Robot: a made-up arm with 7 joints. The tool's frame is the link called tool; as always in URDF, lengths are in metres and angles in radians. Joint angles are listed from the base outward.
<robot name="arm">
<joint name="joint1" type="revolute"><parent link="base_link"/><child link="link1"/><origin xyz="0 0 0.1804"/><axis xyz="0 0 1"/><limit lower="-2.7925" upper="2.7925"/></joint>
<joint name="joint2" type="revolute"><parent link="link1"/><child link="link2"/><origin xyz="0 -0.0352 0.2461"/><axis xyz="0 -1 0"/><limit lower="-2.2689" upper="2.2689"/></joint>
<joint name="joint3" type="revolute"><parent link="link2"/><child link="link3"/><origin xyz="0 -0.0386 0.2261"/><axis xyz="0 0 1"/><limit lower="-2.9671" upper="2.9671"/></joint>
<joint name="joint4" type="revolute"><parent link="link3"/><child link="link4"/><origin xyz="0.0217 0.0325 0.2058"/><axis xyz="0 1 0"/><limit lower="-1.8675" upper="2.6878"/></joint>
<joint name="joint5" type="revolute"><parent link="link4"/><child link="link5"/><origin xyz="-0.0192 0.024 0.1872"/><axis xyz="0 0 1"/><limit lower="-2.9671" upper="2.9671"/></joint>
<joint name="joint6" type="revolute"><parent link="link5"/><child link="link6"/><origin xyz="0 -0.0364 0.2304"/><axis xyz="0 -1 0"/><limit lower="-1.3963" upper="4.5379"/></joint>
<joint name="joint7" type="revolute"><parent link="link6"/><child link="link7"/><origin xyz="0.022 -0.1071 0.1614"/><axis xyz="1 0 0"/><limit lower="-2.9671" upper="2.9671"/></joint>
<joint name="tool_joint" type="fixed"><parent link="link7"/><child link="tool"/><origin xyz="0 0 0" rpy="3.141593 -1.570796 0"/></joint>
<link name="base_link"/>
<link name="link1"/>
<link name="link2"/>
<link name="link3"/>
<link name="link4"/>
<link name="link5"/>
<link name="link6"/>
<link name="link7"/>
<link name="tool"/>
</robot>
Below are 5 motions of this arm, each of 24 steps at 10 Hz.
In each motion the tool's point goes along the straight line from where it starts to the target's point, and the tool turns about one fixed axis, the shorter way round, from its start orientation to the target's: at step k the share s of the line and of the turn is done. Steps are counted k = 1, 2, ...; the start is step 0. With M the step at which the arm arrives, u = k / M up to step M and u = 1 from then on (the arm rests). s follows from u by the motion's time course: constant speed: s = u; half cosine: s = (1 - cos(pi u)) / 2; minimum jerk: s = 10 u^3 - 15 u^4 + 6 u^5.
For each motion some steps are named. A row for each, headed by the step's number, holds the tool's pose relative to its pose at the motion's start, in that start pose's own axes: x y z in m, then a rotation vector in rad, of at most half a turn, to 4 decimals.
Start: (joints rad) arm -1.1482 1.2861 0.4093 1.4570 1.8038 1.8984 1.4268
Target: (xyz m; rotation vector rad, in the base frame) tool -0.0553 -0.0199 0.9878 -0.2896 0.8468 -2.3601
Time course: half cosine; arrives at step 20
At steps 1, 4, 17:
1: 0.0009 -0.0007 0.0007 -0.0020 0.0021 -0.0088
4: 0.0142 -0.0116 0.0103 -0.0310 0.0318 -0.1365
17: 0.1404 -0.1145 0.1024 -0.3065 0.3149 -1.3511

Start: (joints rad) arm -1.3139 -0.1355 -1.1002 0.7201 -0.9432 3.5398 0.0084
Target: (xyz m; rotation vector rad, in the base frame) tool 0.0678 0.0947 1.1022 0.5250 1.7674 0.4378
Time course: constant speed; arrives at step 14
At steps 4, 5, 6, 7, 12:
4: 0.0526 0.0526 0.0595 0.0132 0.0854 -0.0330
5: 0.0657 0.0658 0.0744 0.0165 0.1068 -0.0412
6: 0.0788 0.0790 0.0893 0.0198 0.1281 -0.0495
7: 0.0920 0.0921 0.1042 0.0231 0.1495 -0.0577
12: 0.1577 0.1579 0.1786 0.0396 0.2562 -0.0990

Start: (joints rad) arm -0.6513 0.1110 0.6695 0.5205 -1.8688 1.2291 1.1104
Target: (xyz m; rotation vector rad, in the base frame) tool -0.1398 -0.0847 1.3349 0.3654 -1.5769 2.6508
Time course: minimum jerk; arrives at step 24
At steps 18, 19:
18: -0.1026 0.3169 0.0249 -0.6971 -0.2589 0.7872
19: -0.1070 0.3307 0.0260 -0.7274 -0.2701 0.8215

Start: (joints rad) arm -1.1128 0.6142 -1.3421 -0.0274 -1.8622 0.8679 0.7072
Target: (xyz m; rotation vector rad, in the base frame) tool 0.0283 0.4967 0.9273 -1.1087 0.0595 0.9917
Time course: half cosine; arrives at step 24
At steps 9, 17, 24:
9: -0.0599 0.1123 -0.0219 0.0934 -0.0196 0.4660
17: -0.1560 0.2928 -0.0571 0.2435 -0.0510 1.2145
24: -0.1940 0.3640 -0.0710 0.3027 -0.0634 1.5099

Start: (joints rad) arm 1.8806 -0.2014 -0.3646 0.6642 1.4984 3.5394 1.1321
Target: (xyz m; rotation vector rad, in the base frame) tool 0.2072 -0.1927 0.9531 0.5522 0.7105 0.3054
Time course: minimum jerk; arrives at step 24
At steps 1, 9, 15, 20, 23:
1: -0.0002 -0.0003 0.0003 -0.0002 -0.0005 0.0003
9: -0.0622 -0.1148 0.1224 -0.0946 -0.2073 0.1330
15: -0.1638 -0.3023 0.3224 -0.2493 -0.5459 0.3504
20: -0.2180 -0.4023 0.4290 -0.3317 -0.7265 0.4662
23: -0.2259 -0.4169 0.4445 -0.3437 -0.7527 0.4831

